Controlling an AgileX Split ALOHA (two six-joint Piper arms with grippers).
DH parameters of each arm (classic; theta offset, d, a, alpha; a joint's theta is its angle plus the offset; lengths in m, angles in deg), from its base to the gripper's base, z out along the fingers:
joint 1: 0 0.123 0 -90
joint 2: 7.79 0 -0.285 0
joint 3: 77.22 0 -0.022 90
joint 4: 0 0.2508 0 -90
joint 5: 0 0 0.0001 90
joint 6: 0 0.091 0 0
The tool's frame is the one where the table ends.
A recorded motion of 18 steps. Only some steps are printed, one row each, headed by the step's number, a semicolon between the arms.
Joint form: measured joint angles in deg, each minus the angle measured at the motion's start. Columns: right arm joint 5, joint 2, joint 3, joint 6, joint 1, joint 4; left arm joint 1, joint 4, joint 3, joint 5, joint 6, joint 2.
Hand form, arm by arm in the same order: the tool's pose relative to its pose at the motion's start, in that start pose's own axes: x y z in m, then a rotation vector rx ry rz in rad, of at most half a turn. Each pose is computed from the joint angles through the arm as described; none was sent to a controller.
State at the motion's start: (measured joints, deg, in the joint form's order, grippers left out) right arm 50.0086 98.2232 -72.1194 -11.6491 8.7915 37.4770; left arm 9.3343 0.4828 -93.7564 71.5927 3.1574 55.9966
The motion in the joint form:
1: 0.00 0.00 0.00 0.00 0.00 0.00; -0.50 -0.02 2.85 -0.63 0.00 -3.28
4: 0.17 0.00 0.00 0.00 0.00 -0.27; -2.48 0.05 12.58 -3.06 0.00 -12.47
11: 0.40 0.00 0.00 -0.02 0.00 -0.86; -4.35 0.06 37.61 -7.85 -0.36 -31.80
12: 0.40 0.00 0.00 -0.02 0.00 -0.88; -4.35 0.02 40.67 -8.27 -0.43 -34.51
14: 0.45 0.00 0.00 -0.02 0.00 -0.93; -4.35 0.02 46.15 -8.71 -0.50 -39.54
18: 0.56 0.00 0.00 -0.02 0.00 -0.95; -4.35 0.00 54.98 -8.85 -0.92 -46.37
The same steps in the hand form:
1: 0.0000 0.0000 0.0000 0.0000 0.0000 0.0000; 0.0114 -0.0016 -0.0108 0.0070 -0.0190 0.0040
4: 0.0003 -0.0003 0.0000 0.0029 0.0036 -0.0030; 0.0495 -0.0057 -0.0294 0.0347 -0.0538 0.0202
11: 0.0008 -0.0009 0.0000 0.0099 0.0092 -0.0100; 0.1512 -0.0105 -0.0265 0.0646 -0.0395 0.0304
12: 0.0008 -0.0009 0.0000 0.0101 0.0092 -0.0102; 0.1650 -0.0109 -0.0255 0.0652 -0.0407 0.0289
14: 0.0009 -0.0010 0.0000 0.0106 0.0102 -0.0107; 0.1907 -0.0117 -0.0227 0.0653 -0.0405 0.0277
18: 0.0011 -0.0010 0.0000 0.0105 0.0121 -0.0109; 0.2304 -0.0135 -0.0097 0.0668 -0.0078 0.0216

